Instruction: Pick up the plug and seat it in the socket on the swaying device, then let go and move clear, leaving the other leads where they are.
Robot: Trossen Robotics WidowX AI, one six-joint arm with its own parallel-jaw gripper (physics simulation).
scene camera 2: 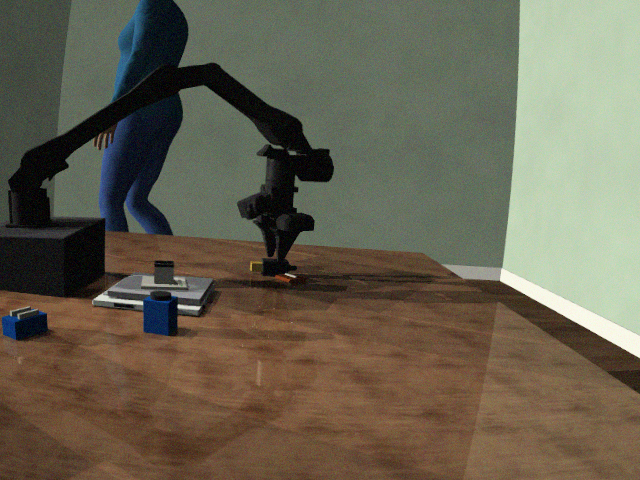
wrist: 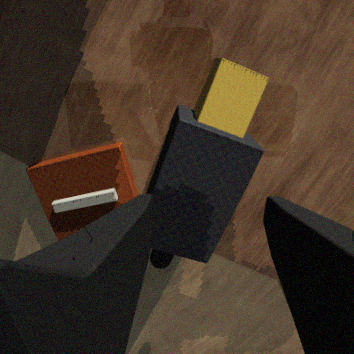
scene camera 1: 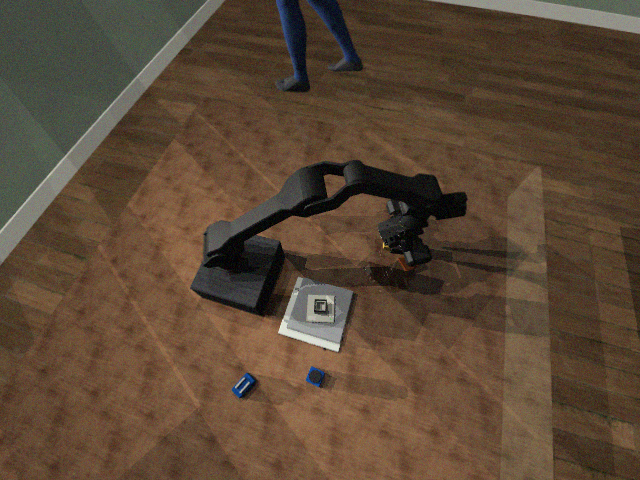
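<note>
The plug, a black block (scene camera 2: 274, 266) (wrist: 202, 185) with a yellow end (scene camera 1: 385, 245) (scene camera 2: 255, 266) (wrist: 233, 97) and a short dark stub at its other end, lies on the table. My gripper (scene camera 2: 276, 256) (wrist: 209, 207) is open and points down at it. In the wrist view the plug is slanted relative to the fingers; the left fingertip overlaps its edge, and a gap shows before the right one. In the first scene view the gripper hides the black block. The device (scene camera 1: 338, 330) (scene camera 2: 124, 289) is a grey and white stack bearing the square grey socket (scene camera 1: 315, 306) (scene camera 2: 163, 274).
An orange block (scene camera 1: 405, 264) (scene camera 2: 289, 279) (wrist: 100, 172) with a white bar lies close beside the plug. A blue block with a round dark top (scene camera 1: 315, 376) (scene camera 2: 160, 315) and a blue block with two pale bars (scene camera 1: 244, 385) (scene camera 2: 24, 326) stand in front of the device. A person stands behind.
</note>
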